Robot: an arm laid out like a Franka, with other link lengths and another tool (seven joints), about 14 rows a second.
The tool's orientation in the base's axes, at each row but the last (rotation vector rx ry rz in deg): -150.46, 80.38, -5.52; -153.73, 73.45, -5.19; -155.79, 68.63, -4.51; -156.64, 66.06, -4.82; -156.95, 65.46, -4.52; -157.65, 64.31, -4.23; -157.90, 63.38, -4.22
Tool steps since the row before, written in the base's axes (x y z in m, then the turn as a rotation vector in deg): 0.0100, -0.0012, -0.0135, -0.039, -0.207, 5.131; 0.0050, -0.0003, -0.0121, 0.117, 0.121, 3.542; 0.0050, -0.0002, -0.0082, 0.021, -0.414, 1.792; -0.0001, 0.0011, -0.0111, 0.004, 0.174, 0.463; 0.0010, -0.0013, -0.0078, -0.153, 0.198, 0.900; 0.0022, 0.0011, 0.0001, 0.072, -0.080, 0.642; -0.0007, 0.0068, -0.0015, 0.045, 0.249, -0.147
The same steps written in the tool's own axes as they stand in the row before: 0.0068, -0.0052, 0.0145, 0.049, -0.743, -5.081; 0.0036, -0.0015, 0.0125, -0.080, -0.786, -3.457; 0.0037, -0.0021, 0.0086, 0.284, -0.055, -1.816; -0.0007, 0.0013, 0.0111, -0.129, -0.206, -0.431; 0.0018, 0.0016, 0.0076, -0.264, -0.191, -0.876; 0.0008, -0.0023, 0.0003, 0.096, -0.105, -0.635; -0.0052, -0.0041, 0.0023, -0.137, -0.182, 0.184
